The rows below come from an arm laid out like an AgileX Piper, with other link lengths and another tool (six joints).
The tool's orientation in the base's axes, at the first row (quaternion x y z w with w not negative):
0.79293 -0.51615 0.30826 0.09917
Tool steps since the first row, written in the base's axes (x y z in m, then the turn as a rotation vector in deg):
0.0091 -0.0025 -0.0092 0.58 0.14 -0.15
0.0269 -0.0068 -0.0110 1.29 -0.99 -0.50
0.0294 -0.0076 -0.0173 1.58 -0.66 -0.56
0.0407 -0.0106 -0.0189 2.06 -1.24 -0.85
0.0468 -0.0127 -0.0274 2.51 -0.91 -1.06
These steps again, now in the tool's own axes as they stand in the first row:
-0.0010 -0.0054 0.0120 -0.03 -0.55 0.28
0.0061 -0.0188 0.0223 0.81 -0.61 1.36
0.0037 -0.0197 0.0286 0.61 -1.00 1.37
0.0081 -0.0280 0.0357 1.01 -1.12 2.06
0.0064 -0.0311 0.0458 0.76 -1.63 2.24

